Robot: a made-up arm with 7 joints. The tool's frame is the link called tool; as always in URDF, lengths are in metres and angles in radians. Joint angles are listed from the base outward.
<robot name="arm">
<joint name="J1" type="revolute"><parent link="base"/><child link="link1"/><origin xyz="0.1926 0.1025 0.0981" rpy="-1.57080 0.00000 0.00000"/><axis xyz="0 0 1"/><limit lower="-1.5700" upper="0.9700"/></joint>
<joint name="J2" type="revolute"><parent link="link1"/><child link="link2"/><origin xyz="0.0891 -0.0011 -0.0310" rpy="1.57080 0.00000 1.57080"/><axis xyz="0 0 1"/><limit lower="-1.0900" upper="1.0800"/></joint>
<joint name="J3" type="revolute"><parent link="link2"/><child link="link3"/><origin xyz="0.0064 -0.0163 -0.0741" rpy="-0.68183 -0.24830 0.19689"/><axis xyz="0 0 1"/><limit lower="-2.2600" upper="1.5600"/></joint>
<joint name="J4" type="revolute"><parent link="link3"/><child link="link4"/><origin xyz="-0.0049 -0.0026 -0.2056" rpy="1.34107 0.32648 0.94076"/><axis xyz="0 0 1"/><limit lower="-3.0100" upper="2.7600"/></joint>
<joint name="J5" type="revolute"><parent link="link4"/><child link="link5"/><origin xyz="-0.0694 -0.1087 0.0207" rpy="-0.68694 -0.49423 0.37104"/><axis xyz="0 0 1"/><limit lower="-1.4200" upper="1.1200"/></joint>
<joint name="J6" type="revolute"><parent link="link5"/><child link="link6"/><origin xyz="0.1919 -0.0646 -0.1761" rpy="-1.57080 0.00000 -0.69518"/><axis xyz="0 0 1"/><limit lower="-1.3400" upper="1.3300"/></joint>
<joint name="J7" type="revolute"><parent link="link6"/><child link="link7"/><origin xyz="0.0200 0.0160 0.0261" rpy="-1.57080 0.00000 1.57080"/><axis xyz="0 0 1"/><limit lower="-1.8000" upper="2.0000"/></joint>
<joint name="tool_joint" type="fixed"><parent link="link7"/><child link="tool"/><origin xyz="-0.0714 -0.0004 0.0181" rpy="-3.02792 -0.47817 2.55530"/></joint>
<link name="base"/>
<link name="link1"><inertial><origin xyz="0.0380 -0.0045 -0.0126"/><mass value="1.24"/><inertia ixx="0.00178" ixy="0" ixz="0.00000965" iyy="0.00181" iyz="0" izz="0.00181"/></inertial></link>
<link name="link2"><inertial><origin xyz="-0.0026 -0.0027 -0.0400"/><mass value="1.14"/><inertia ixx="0.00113" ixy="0" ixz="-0.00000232" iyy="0.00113" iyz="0.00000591" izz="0.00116"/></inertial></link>
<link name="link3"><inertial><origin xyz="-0.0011 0.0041 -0.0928"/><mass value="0.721"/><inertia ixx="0.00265" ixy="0" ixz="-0.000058" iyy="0.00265" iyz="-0.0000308" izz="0.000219"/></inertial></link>
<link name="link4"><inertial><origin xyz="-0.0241 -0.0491 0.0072"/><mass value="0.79"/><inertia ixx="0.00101" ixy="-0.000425" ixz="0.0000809" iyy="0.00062" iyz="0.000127" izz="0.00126"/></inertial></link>
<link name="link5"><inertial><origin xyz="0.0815 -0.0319 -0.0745"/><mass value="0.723"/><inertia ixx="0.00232" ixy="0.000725" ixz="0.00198" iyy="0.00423" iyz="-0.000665" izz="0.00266"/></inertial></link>
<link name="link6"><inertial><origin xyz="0.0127 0.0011 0.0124"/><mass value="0.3"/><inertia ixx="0.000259" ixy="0" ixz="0" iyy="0.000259" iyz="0" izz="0.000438"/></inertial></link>
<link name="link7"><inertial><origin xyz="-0.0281 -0.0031 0.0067"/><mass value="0.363"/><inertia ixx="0.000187" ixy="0" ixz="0.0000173" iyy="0.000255" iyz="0" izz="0.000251"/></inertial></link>
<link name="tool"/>
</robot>
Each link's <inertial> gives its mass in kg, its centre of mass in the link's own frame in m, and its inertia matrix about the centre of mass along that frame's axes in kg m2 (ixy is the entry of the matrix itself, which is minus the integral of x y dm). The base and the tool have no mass. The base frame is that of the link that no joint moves.
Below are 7 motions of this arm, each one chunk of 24 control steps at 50 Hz.
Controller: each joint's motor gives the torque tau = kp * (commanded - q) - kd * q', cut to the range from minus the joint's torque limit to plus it. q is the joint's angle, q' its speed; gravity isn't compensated. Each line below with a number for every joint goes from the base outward.
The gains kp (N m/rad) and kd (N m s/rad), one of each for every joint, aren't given. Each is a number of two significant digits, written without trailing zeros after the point. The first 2 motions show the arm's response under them.
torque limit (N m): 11 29 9.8 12 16 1.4 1.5
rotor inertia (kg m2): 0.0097 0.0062 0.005 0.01 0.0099 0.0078 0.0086
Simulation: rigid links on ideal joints. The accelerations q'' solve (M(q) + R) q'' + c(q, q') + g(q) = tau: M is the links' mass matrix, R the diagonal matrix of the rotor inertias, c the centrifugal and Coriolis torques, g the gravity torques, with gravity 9.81 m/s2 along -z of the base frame. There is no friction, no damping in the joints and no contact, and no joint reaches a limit. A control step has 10 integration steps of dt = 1/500 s. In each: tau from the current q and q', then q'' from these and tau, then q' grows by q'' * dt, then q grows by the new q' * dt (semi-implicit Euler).
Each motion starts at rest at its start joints. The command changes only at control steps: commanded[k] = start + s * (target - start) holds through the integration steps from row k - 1 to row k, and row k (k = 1, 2, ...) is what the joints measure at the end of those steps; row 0 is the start. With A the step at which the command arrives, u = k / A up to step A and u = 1 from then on. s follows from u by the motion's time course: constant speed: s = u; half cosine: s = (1 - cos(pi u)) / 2; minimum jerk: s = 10 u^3 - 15 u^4 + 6 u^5; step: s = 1 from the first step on.
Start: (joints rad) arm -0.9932 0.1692 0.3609 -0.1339 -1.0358 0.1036 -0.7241
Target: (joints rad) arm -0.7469 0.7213 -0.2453 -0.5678 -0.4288 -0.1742 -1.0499
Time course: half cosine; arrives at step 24
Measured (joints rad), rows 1 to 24:
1: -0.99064 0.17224 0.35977 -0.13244 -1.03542 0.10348 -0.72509
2: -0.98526 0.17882 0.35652 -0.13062 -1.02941 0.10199 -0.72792
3: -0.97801 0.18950 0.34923 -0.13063 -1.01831 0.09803 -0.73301
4: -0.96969 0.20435 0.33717 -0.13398 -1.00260 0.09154 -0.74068
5: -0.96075 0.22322 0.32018 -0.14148 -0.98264 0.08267 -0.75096
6: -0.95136 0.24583 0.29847 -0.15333 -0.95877 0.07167 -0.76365
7: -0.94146 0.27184 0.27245 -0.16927 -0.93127 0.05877 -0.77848
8: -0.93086 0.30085 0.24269 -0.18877 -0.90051 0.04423 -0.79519
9: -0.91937 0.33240 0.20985 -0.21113 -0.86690 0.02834 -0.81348
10: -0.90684 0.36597 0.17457 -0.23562 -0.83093 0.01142 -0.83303
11: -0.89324 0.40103 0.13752 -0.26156 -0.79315 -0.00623 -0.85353
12: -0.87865 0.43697 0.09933 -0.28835 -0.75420 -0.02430 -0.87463
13: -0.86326 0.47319 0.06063 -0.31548 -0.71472 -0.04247 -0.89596
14: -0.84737 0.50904 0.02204 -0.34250 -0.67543 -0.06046 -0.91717
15: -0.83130 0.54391 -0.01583 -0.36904 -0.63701 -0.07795 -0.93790
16: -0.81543 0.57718 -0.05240 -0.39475 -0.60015 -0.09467 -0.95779
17: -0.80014 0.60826 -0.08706 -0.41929 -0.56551 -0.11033 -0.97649
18: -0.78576 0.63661 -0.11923 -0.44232 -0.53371 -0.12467 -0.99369
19: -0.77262 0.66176 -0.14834 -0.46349 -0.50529 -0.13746 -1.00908
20: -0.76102 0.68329 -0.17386 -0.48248 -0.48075 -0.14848 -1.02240
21: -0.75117 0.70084 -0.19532 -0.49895 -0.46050 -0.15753 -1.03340
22: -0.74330 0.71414 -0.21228 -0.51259 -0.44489 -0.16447 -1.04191
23: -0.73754 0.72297 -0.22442 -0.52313 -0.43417 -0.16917 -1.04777
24: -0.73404 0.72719 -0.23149 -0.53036 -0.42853 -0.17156 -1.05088
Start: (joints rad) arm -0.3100 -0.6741 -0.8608 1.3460 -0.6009 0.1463 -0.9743
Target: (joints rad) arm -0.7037 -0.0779 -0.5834 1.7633 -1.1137 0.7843 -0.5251
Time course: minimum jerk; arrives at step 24
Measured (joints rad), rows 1 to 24:
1: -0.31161 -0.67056 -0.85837 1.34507 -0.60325 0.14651 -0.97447
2: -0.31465 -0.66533 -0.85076 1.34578 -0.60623 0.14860 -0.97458
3: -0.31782 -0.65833 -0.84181 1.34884 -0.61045 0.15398 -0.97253
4: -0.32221 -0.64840 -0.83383 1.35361 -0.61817 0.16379 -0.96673
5: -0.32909 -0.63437 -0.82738 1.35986 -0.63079 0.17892 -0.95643
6: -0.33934 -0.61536 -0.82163 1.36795 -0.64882 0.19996 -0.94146
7: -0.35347 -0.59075 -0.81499 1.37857 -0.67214 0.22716 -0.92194
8: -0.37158 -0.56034 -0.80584 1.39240 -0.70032 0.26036 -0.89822
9: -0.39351 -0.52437 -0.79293 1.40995 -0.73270 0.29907 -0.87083
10: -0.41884 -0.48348 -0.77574 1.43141 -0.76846 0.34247 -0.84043
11: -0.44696 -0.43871 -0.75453 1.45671 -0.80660 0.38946 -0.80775
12: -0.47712 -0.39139 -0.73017 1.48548 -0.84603 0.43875 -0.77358
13: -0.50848 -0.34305 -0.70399 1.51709 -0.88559 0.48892 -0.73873
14: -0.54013 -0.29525 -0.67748 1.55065 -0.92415 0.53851 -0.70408
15: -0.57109 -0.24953 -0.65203 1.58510 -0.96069 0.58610 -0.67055
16: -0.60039 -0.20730 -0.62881 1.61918 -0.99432 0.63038 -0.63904
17: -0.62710 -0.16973 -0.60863 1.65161 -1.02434 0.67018 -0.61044
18: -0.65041 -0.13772 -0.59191 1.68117 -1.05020 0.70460 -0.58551
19: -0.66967 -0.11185 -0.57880 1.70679 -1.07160 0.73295 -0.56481
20: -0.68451 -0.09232 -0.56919 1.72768 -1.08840 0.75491 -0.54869
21: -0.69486 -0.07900 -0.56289 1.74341 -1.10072 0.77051 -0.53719
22: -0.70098 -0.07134 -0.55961 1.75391 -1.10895 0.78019 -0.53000
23: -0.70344 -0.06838 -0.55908 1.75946 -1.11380 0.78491 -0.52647
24: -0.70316 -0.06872 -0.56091 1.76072 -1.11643 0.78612 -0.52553
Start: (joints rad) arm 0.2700 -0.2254 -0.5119 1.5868 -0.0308 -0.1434 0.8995
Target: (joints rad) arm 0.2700 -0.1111 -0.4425 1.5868 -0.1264 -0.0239 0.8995
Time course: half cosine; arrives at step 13
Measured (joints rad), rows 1 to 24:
1: 0.26734 -0.22166 -0.51373 1.58497 -0.03466 -0.14233 0.89942
2: 0.26209 -0.21646 -0.51656 1.58287 -0.04072 -0.13874 0.89925
3: 0.25770 -0.20981 -0.51880 1.58155 -0.04758 -0.13254 0.89890
4: 0.25498 -0.20096 -0.51806 1.58069 -0.05568 -0.12362 0.89851
5: 0.25375 -0.18980 -0.51347 1.58009 -0.06510 -0.11213 0.89827
6: 0.25353 -0.17688 -0.50565 1.57971 -0.07552 -0.09871 0.89826
7: 0.25383 -0.16304 -0.49596 1.57960 -0.08646 -0.08426 0.89843
8: 0.25425 -0.14920 -0.48578 1.57969 -0.09738 -0.06974 0.89867
9: 0.25459 -0.13626 -0.47621 1.57992 -0.10771 -0.05607 0.89888
10: 0.25476 -0.12497 -0.46796 1.58021 -0.11688 -0.04404 0.89903
11: 0.25478 -0.11599 -0.46146 1.58049 -0.12433 -0.03434 0.89912
12: 0.25472 -0.10980 -0.45689 1.58074 -0.12964 -0.02750 0.89917
13: 0.25465 -0.10675 -0.45438 1.58093 -0.13245 -0.02392 0.89920
14: 0.25475 -0.10614 -0.45401 1.58102 -0.13338 -0.02301 0.89914
15: 0.25497 -0.10650 -0.45520 1.58086 -0.13367 -0.02331 0.89895
16: 0.25502 -0.10696 -0.45684 1.58044 -0.13393 -0.02372 0.89868
17: 0.25489 -0.10724 -0.45818 1.57996 -0.13419 -0.02395 0.89847
18: 0.25471 -0.10733 -0.45895 1.57961 -0.13435 -0.02402 0.89836
19: 0.25457 -0.10730 -0.45918 1.57946 -0.13440 -0.02401 0.89836
20: 0.25454 -0.10723 -0.45902 1.57947 -0.13435 -0.02397 0.89841
21: 0.25459 -0.10715 -0.45870 1.57956 -0.13426 -0.02393 0.89847
22: 0.25469 -0.10709 -0.45836 1.57967 -0.13419 -0.02389 0.89852
23: 0.25478 -0.10707 -0.45813 1.57975 -0.13414 -0.02387 0.89855
24: 0.25485 -0.10706 -0.45802 1.57979 -0.13412 -0.02387 0.89856

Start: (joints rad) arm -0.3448 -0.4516 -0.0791 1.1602 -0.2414 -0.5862 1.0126
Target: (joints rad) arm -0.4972 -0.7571 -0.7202 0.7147 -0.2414 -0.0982 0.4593
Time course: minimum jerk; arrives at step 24
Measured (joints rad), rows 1 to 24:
1: -0.34688 -0.44843 -0.07875 1.15866 -0.24463 -0.58555 1.01282
2: -0.35154 -0.44641 -0.07889 1.15749 -0.24689 -0.58310 1.01280
3: -0.35617 -0.44714 -0.08210 1.15686 -0.24686 -0.57878 1.01012
4: -0.36034 -0.45081 -0.08891 1.15483 -0.24585 -0.57136 1.00299
5: -0.36435 -0.45754 -0.10011 1.14970 -0.24477 -0.55963 0.99059
6: -0.36875 -0.46747 -0.11674 1.14040 -0.24396 -0.54302 0.97264
7: -0.37418 -0.48055 -0.13979 1.12647 -0.24354 -0.52152 0.94915
8: -0.38120 -0.49659 -0.16975 1.10790 -0.24352 -0.49546 0.92038
9: -0.39011 -0.51521 -0.20652 1.08501 -0.24384 -0.46536 0.88687
10: -0.40090 -0.53596 -0.24942 1.05839 -0.24439 -0.43195 0.84934
11: -0.41318 -0.55834 -0.29721 1.02881 -0.24504 -0.39609 0.80872
12: -0.42632 -0.58179 -0.34827 0.99707 -0.24567 -0.35874 0.76607
13: -0.43952 -0.60573 -0.40077 0.96401 -0.24618 -0.32093 0.72253
14: -0.45202 -0.62956 -0.45282 0.93041 -0.24653 -0.28370 0.67932
15: -0.46319 -0.65265 -0.50266 0.89702 -0.24673 -0.24806 0.63764
16: -0.47268 -0.67439 -0.54884 0.86459 -0.24684 -0.21492 0.59863
17: -0.48041 -0.69419 -0.59024 0.83388 -0.24690 -0.18513 0.56334
18: -0.48654 -0.71150 -0.62609 0.80571 -0.24693 -0.15936 0.53262
19: -0.49129 -0.72587 -0.65586 0.78085 -0.24693 -0.13810 0.50712
20: -0.49495 -0.73703 -0.67921 0.75996 -0.24687 -0.12160 0.48721
21: -0.49772 -0.74485 -0.69597 0.74350 -0.24668 -0.10980 0.47295
22: -0.49983 -0.74946 -0.70629 0.73167 -0.24633 -0.10233 0.46402
23: -0.50152 -0.75126 -0.71074 0.72429 -0.24573 -0.09843 0.45967
24: -0.50314 -0.75094 -0.71042 0.72083 -0.24482 -0.09693 0.45867

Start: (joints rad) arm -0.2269 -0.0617 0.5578 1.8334 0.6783 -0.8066 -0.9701
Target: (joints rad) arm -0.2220 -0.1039 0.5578 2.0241 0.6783 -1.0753 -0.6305
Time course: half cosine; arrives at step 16
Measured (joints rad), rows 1 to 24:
1: -0.22948 -0.06000 0.55344 1.83247 0.67707 -0.80861 -0.96838
2: -0.23467 -0.05979 0.54698 1.83192 0.67502 -0.81410 -0.96276
3: -0.23874 -0.06094 0.54198 1.83379 0.67340 -0.82390 -0.95153
4: -0.24062 -0.06312 0.53954 1.83929 0.67265 -0.83822 -0.93417
5: -0.24066 -0.06607 0.53922 1.84859 0.67262 -0.85660 -0.91122
6: -0.23968 -0.06955 0.54005 1.86119 0.67297 -0.87829 -0.88377
7: -0.23836 -0.07339 0.54119 1.87631 0.67339 -0.90245 -0.85309
8: -0.23714 -0.07741 0.54220 1.89312 0.67374 -0.92811 -0.82044
9: -0.23613 -0.08146 0.54295 1.91087 0.67400 -0.95431 -0.78709
10: -0.23532 -0.08542 0.54351 1.92886 0.67419 -0.98003 -0.75430
11: -0.23462 -0.08913 0.54398 1.94643 0.67436 -1.00429 -0.72329
12: -0.23399 -0.09246 0.54443 1.96295 0.67453 -1.02616 -0.69524
13: -0.23342 -0.09529 0.54488 1.97782 0.67470 -1.04480 -0.67122
14: -0.23292 -0.09750 0.54532 1.99048 0.67487 -1.05949 -0.65217
15: -0.23251 -0.09900 0.54570 2.00044 0.67502 -1.06967 -0.63880
16: -0.23224 -0.09975 0.54601 2.00732 0.67514 -1.07494 -0.63166
17: -0.23215 -0.09999 0.54608 2.01141 0.67514 -1.07640 -0.62968
18: -0.23227 -0.10007 0.54581 2.01362 0.67499 -1.07635 -0.63012
19: -0.23249 -0.10011 0.54540 2.01473 0.67480 -1.07614 -0.63090
20: -0.23270 -0.10012 0.54505 2.01525 0.67465 -1.07606 -0.63131
21: -0.23284 -0.10013 0.54483 2.01550 0.67458 -1.07606 -0.63139
22: -0.23290 -0.10013 0.54473 2.01562 0.67455 -1.07608 -0.63136
23: -0.23291 -0.10014 0.54471 2.01570 0.67454 -1.07609 -0.63131
24: -0.23290 -0.10014 0.54471 2.01576 0.67455 -1.07609 -0.63129

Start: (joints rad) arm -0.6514 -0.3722 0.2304 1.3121 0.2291 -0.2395 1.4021
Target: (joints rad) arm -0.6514 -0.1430 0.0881 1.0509 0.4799 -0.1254 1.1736
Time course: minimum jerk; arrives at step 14
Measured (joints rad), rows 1 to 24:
1: -0.65265 -0.36940 0.22950 1.30895 0.22661 -0.23908 1.40197
2: -0.65545 -0.36527 0.22443 1.30280 0.22672 -0.23731 1.40029
3: -0.65786 -0.35714 0.21530 1.29353 0.23298 -0.23394 1.39386
4: -0.65954 -0.34293 0.20396 1.28006 0.24674 -0.22771 1.38086
5: -0.66047 -0.32236 0.19125 1.26188 0.26799 -0.21800 1.36122
6: -0.66080 -0.29650 0.17730 1.23909 0.29551 -0.20525 1.33599
7: -0.66073 -0.26728 0.16217 1.21240 0.32710 -0.19050 1.30699
8: -0.66052 -0.23706 0.14624 1.18313 0.36014 -0.17505 1.27646
9: -0.66035 -0.20827 0.13031 1.15310 0.39188 -0.16018 1.24686
10: -0.66032 -0.18313 0.11546 1.12440 0.41985 -0.14708 1.22053
11: -0.66041 -0.16339 0.10278 1.09906 0.44212 -0.13667 1.19937
12: -0.66052 -0.15000 0.09308 1.07864 0.45761 -0.12948 1.18459
13: -0.66054 -0.14282 0.08660 1.06385 0.46641 -0.12554 1.17630
14: -0.66034 -0.14031 0.08273 1.05420 0.47000 -0.12420 1.17328
15: -0.65991 -0.13984 0.08028 1.04803 0.47112 -0.12417 1.17304
16: -0.65952 -0.13982 0.07892 1.04421 0.47145 -0.12440 1.17352
17: -0.65928 -0.13977 0.07844 1.04206 0.47165 -0.12453 1.17384
18: -0.65913 -0.13966 0.07852 1.04101 0.47187 -0.12456 1.17394
19: -0.65901 -0.13955 0.07881 1.04057 0.47208 -0.12455 1.17394
20: -0.65889 -0.13947 0.07911 1.04043 0.47225 -0.12454 1.17393
21: -0.65880 -0.13944 0.07932 1.04040 0.47235 -0.12454 1.17393
22: -0.65875 -0.13943 0.07941 1.04039 0.47239 -0.12454 1.17392
23: -0.65874 -0.13943 0.07941 1.04038 0.47240 -0.12455 1.17392
24: -0.65877 -0.13943 0.07936 1.04037 0.47238 -0.12456 1.17392

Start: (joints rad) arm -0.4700 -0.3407 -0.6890 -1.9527 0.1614 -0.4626 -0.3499
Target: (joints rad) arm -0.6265 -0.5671 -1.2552 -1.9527 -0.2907 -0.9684 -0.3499
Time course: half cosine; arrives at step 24
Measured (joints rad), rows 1 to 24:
1: -0.47319 -0.33807 -0.69101 -1.95327 0.16210 -0.46422 -0.34948
2: -0.48030 -0.33686 -0.69502 -1.95101 0.16144 -0.46932 -0.34802
3: -0.48783 -0.33850 -0.70287 -1.94723 0.15696 -0.47812 -0.34626
4: -0.49449 -0.34321 -0.71537 -1.94397 0.14767 -0.49070 -0.34508
5: -0.50019 -0.35068 -0.73266 -1.94213 0.13368 -0.50701 -0.34477
6: -0.50546 -0.36040 -0.75447 -1.94174 0.11563 -0.52683 -0.34512
7: -0.51099 -0.37181 -0.78035 -1.94237 0.09428 -0.54990 -0.34575
8: -0.51732 -0.38447 -0.80980 -1.94351 0.07034 -0.57586 -0.34638
9: -0.52473 -0.39807 -0.84229 -1.94476 0.04439 -0.60427 -0.34688
10: -0.53320 -0.41239 -0.87735 -1.94590 0.01690 -0.63465 -0.34723
11: -0.54259 -0.42724 -0.91444 -1.94687 -0.01171 -0.66645 -0.34748
12: -0.55263 -0.44243 -0.95299 -1.94770 -0.04106 -0.69913 -0.34768
13: -0.56309 -0.45775 -0.99237 -1.94847 -0.07069 -0.73213 -0.34789
14: -0.57371 -0.47293 -1.03189 -1.94923 -0.10015 -0.76488 -0.34813
15: -0.58431 -0.48772 -1.07085 -1.95002 -0.12895 -0.79683 -0.34838
16: -0.59470 -0.50184 -1.10855 -1.95083 -0.15657 -0.82744 -0.34865
17: -0.60470 -0.51505 -1.14430 -1.95164 -0.18254 -0.85618 -0.34891
18: -0.61414 -0.52710 -1.17746 -1.95243 -0.20638 -0.88257 -0.34915
19: -0.62283 -0.53780 -1.20742 -1.95316 -0.22770 -0.90614 -0.34936
20: -0.63058 -0.54697 -1.23364 -1.95383 -0.24611 -0.92649 -0.34955
21: -0.63723 -0.55445 -1.25563 -1.95442 -0.26132 -0.94326 -0.34970
22: -0.64261 -0.56013 -1.27298 -1.95491 -0.27306 -0.95616 -0.34983
23: -0.64660 -0.56392 -1.28537 -1.95531 -0.28113 -0.96496 -0.34992
24: -0.64910 -0.56576 -1.29256 -1.95561 -0.28541 -0.96950 -0.34999

